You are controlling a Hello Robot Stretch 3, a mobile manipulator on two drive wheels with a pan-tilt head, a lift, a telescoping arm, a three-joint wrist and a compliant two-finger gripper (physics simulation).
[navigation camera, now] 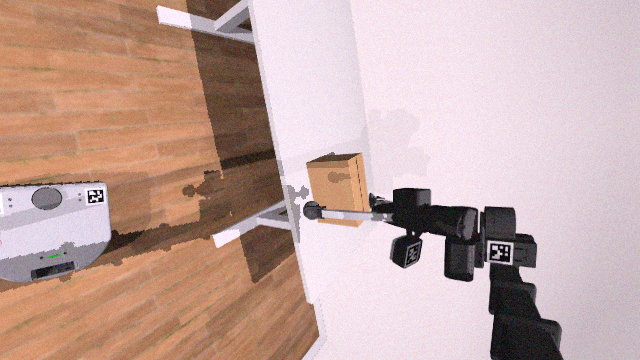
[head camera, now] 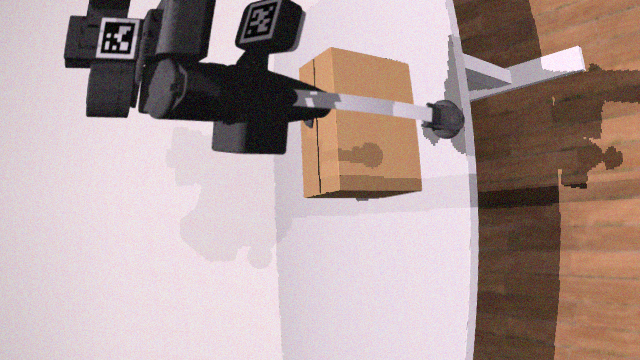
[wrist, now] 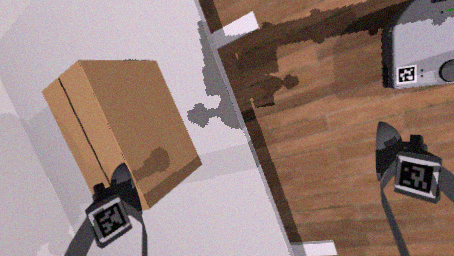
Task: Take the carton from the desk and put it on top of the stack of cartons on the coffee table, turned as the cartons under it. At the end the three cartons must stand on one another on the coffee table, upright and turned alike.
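Observation:
The carton is a tan box with a dark seam along its narrow top face. It stands upright on the white desk. My gripper is wide open and empty, with the wrist above the carton. In the head view one finger is out past the carton's front face, near the desk's front edge. The other is by the top face, partly hidden behind the gripper body. In the wrist view that finger overlaps a corner of the carton. The coffee table and its stack do not show.
A pale wall rises behind the desk. White desk legs reach out over the wood floor. My grey base stands on the floor in front of the desk.

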